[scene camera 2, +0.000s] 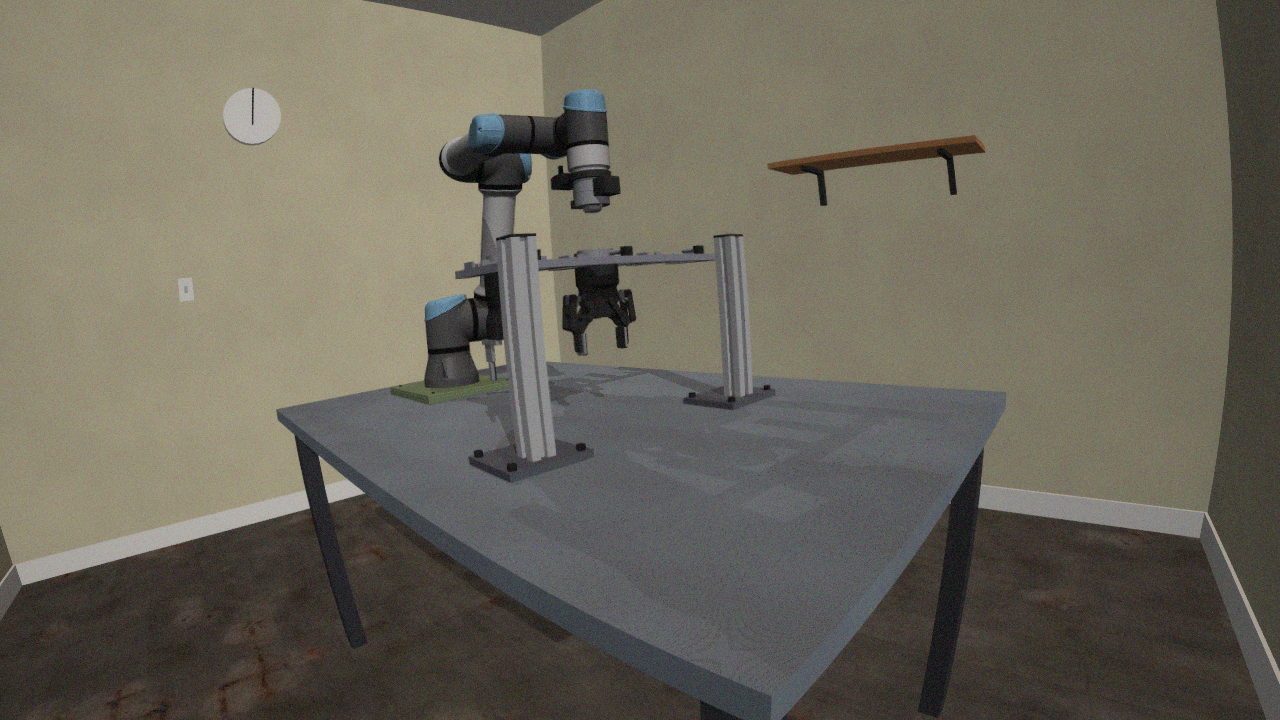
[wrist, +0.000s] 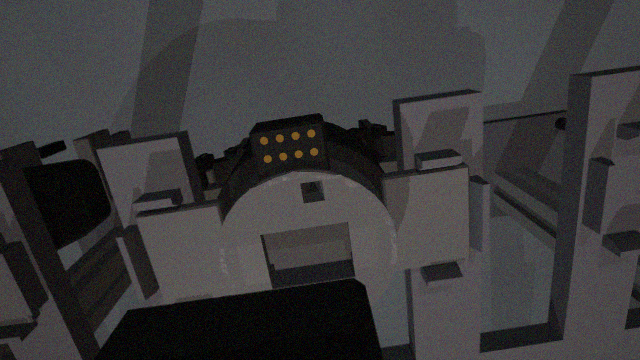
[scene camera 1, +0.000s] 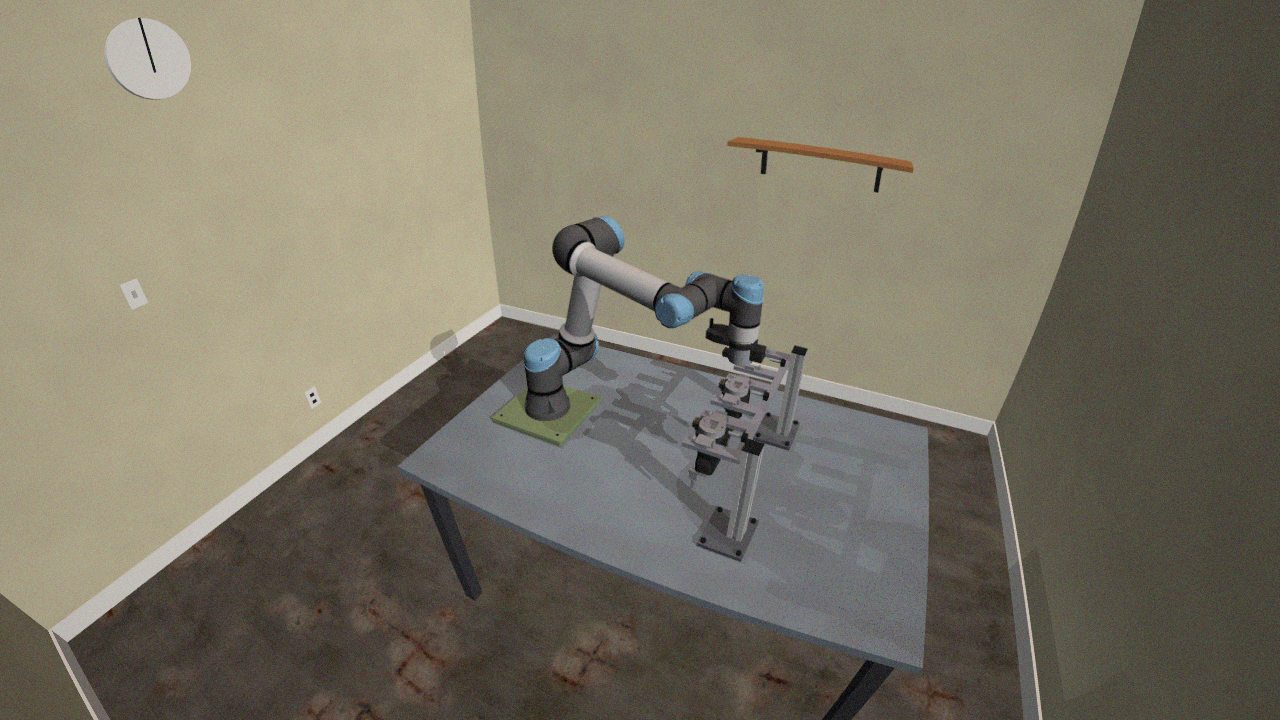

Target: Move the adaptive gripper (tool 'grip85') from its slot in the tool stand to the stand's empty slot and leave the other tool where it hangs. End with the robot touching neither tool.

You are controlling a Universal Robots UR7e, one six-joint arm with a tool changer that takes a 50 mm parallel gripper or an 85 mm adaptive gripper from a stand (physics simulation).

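Frame: origin at the arm's base, x ahead, y left, z up, level; centimetres.
Where they show: hand, tool point: (scene camera 2: 592, 206); arm's base, link origin: (scene camera 2: 451, 383) (scene camera 1: 547, 407).
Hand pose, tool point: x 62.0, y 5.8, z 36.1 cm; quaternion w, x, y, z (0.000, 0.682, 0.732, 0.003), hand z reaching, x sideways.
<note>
Things, the pixels of their top centre, and the offset from my tool point. "pt": a spot on its surface instead. Level surfaces: height alone.
- tool, top centre: (scene camera 2: 504, 254) (scene camera 1: 710, 423) dx +0.7, dy -18.0, dz -7.8 cm
- far post, surface spot: (scene camera 1: 791, 394) pt dx +10.4, dy +22.4, dz -21.2 cm
- grey table, surface height: dz -37.8 cm
The adaptive gripper (scene camera 2: 602, 345) hangs upright in the middle slot of the tool stand (scene camera 1: 742, 501) (scene camera 2: 733, 322), its two black fingers pointing down and apart. Its pale coupling plate (scene camera 1: 735, 385) (wrist: 250, 215) sits between the slot's arms, with orange contacts beside it in the wrist view. The arm's bare tool changer (scene camera 1: 740, 355) (scene camera 2: 590, 192) is above this plate with a visible gap and carries no tool. The other tool (scene camera 1: 706, 461) (scene camera 2: 491, 362) hangs in the slot nearest scene camera 1, partly hidden by a post in scene camera 2. No tool hangs in the slot near the far post.
The stand's near post (scene camera 2: 526, 358) and far post (scene camera 1: 791, 394) rise from bolted base plates on the grey table (scene camera 1: 554, 501) (scene camera 2: 716, 573). The arm's base stands on a green plate (scene camera 1: 572, 425) (scene camera 2: 420, 392). A wooden shelf (scene camera 1: 823, 154) (scene camera 2: 881, 155) is on the wall.
</note>
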